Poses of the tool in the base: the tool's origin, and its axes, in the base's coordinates. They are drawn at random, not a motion.
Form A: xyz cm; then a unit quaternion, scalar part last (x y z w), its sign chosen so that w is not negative.
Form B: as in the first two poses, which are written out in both.
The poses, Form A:
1: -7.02 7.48 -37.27 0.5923 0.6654 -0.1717 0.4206
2: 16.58 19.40 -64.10 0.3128 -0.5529 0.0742 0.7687
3: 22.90 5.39 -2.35 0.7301 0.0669 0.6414 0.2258
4: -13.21 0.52 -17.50 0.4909 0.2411 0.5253 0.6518
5: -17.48 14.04 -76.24 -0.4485 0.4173 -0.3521 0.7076
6: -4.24 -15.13 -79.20 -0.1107 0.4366 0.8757 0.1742
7: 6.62 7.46 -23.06 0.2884 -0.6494 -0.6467 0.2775
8: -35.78 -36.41 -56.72 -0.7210 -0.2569 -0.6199 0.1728
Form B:
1: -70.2 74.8 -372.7 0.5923 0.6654 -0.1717 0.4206
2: 165.8 194.0 -641.0 0.3128 -0.5529 0.0742 0.7687
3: 229.0 53.9 -23.5 0.7301 0.0669 0.6414 0.2258
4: -132.1 5.2 -175.0 0.4909 0.2411 0.5253 0.6518
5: -174.8 140.4 -762.4 -0.4485 0.4173 -0.3521 0.7076
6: -42.4 -151.3 -792.0 -0.1107 0.4366 0.8757 0.1742
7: 66.2 74.6 -230.6 0.2884 -0.6494 -0.6467 0.2775
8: -357.8 -364.1 -567.2 -0.7210 -0.2569 -0.6199 0.1728
